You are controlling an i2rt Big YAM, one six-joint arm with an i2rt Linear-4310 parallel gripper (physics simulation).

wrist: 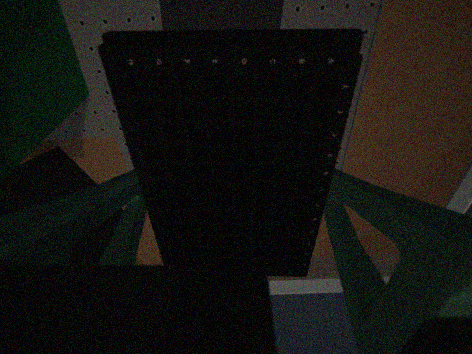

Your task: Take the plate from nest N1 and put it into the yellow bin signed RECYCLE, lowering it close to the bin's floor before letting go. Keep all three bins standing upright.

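Frame: origin at the arm's base, x back, y down, z right, level; metres.
Seen in the pictures: gripper, fingertip midpoint: [235, 178].
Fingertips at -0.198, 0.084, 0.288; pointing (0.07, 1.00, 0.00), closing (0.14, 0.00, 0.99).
Offsets run from my fingertips to a thing's top centre, as dx, dy, dz. "*": to the spot under its first point. Level surfaces: height alone.
The plate {+0.000, -0.015, -0.001} [230, 130] is a large black slab with a row of small pale letters along its far edge and small marks down its right edge. It fills the middle of the wrist view. My gripper [235, 178] has dark green fingers, one at each long side of the plate, and is shut on it. The plate is held above a pale perforated board and an orange-brown surface. The yellow bin signed RECYCLE cannot be made out in this dark view. What lies directly under the plate is hidden.
A green object {* -0.023, +0.151, -0.175} [40, 75] is at the upper left, with a dark shape [55, 175] below it. The pale perforated board {dy +0.223} [102, 22] lies beyond the plate, with a dark grey patch {* -0.038, +0.212, -0.008} [220, 14] on it. A blue object with a pale rim [307, 287] shows at the bottom. A pale strip [461, 192] is at the right edge.
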